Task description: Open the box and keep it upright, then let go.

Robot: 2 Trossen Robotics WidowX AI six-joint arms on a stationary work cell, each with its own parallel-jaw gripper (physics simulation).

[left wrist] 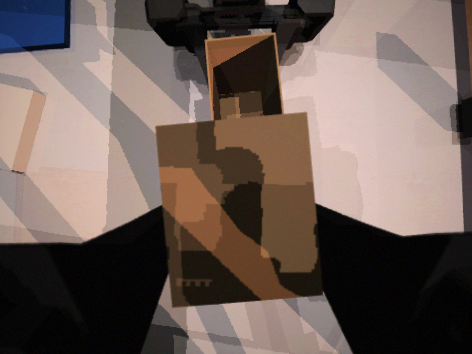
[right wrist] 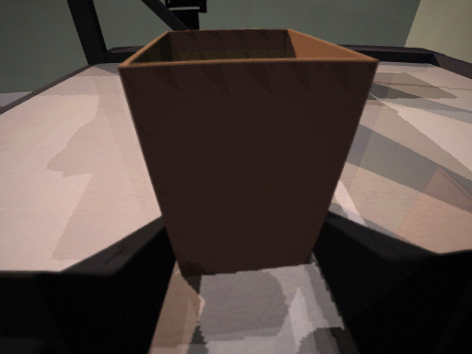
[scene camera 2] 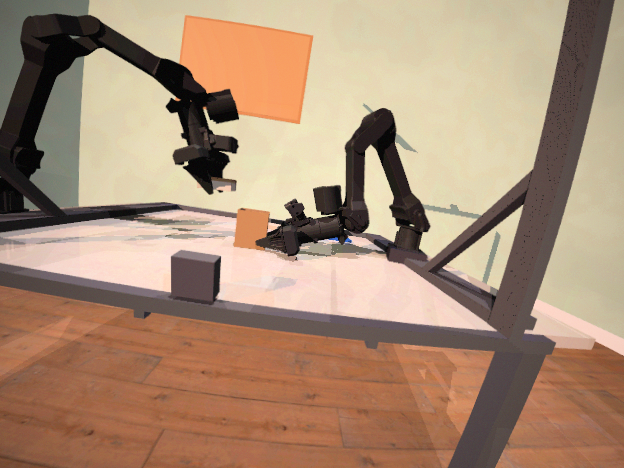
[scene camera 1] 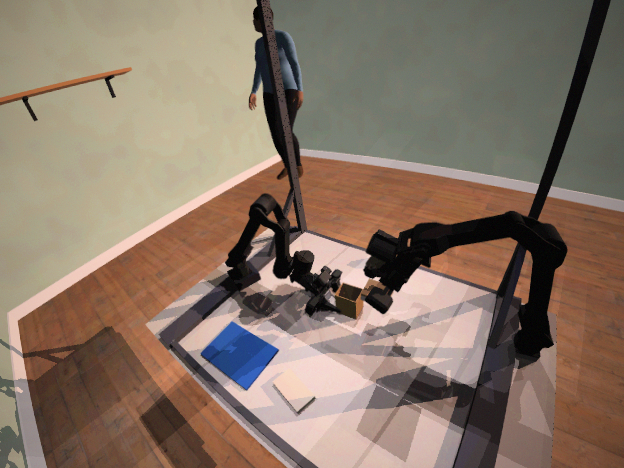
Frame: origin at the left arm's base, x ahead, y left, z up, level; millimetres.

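Where they show: left gripper, fingertip midpoint: (left wrist: 238, 201) (scene camera 2: 216, 193); right gripper, fingertip midpoint: (left wrist: 240, 101) (right wrist: 242, 216) (scene camera 2: 257, 240) (scene camera 1: 345, 305); left arm's base, link origin: (scene camera 2: 0, 210) (scene camera 1: 526, 345); right arm's base, link origin: (scene camera 2: 406, 248) (scene camera 1: 242, 271).
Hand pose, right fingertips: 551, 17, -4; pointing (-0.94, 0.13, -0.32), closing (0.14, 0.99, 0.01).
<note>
Each offset is from my right fingertips to the top centre of the thing, as dx, dy, dz. "*": to the spot under its first point.
The tan box body {-16, +1, +73} (scene camera 1: 348, 305) (scene camera 2: 251, 229) (left wrist: 221, 52) (right wrist: 250, 150) stands upright on the table with its top open. Its lid {-111, +21, +139} (scene camera 1: 371, 287) (scene camera 2: 224, 184) (left wrist: 240, 210) is apart from it, above and to one side. My left gripper (scene camera 1: 375, 289) (scene camera 2: 218, 182) (left wrist: 238, 201) is shut on the lid and holds it in the air, higher than the box's rim. My right gripper (scene camera 1: 333, 300) (scene camera 2: 261, 243) (right wrist: 242, 216) is shut on the box body, low on its sides. The fingers partly hide the box's lower sides in the right wrist view.
A blue square {* +230, +294, -8} (scene camera 1: 239, 355) (left wrist: 32, 25) and a cream slab {+25, +316, +0} (scene camera 1: 293, 388) (left wrist: 17, 125) lie on the table. A dark block {-69, -294, +42} (scene camera 2: 195, 276) stands on the near frame rail. Dark frame posts (scene camera 1: 284, 115) (scene camera 2: 544, 166) rise at the table's edges. A person (scene camera 1: 288, 60) stands beyond the table.
</note>
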